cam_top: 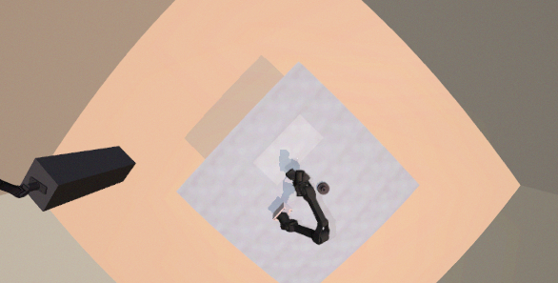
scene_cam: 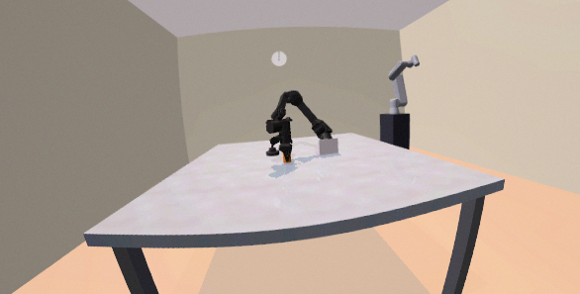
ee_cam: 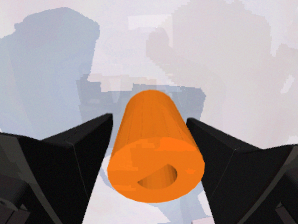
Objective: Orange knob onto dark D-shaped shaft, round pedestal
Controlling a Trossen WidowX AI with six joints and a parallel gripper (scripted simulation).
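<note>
My gripper tip is 7 cm short of the round dark pedestal, 19 cm to the left of it and 2 cm below it. From my gripper tip the other things lie so: orange knob (2 cm above).
</note>
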